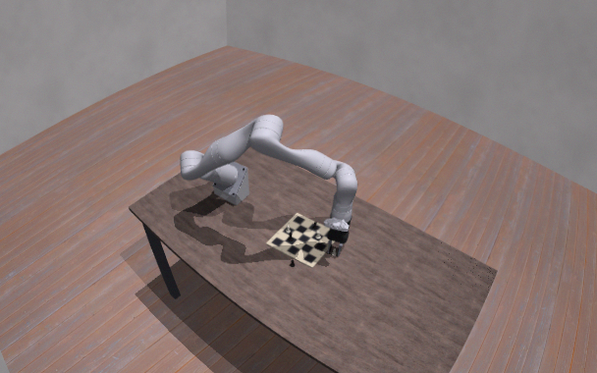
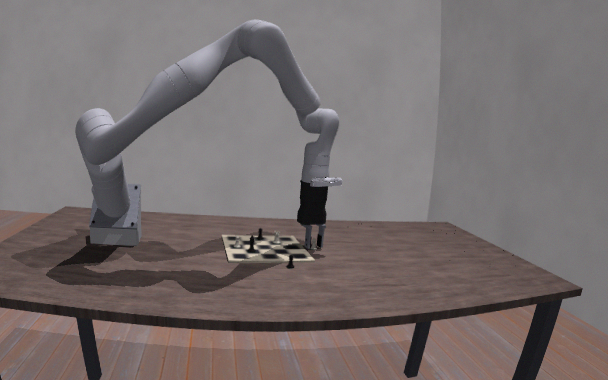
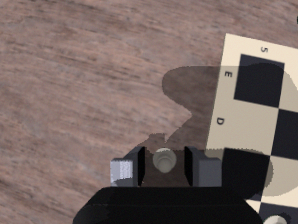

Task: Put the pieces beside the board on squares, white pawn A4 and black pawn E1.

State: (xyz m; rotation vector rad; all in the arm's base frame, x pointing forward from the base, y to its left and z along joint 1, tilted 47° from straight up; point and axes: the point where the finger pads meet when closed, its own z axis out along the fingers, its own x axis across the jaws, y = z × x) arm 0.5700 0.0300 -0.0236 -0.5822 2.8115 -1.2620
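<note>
Right now the chessboard is 14 cm behind my hand, 2 cm to the right of it and 2 cm below it.
</note>
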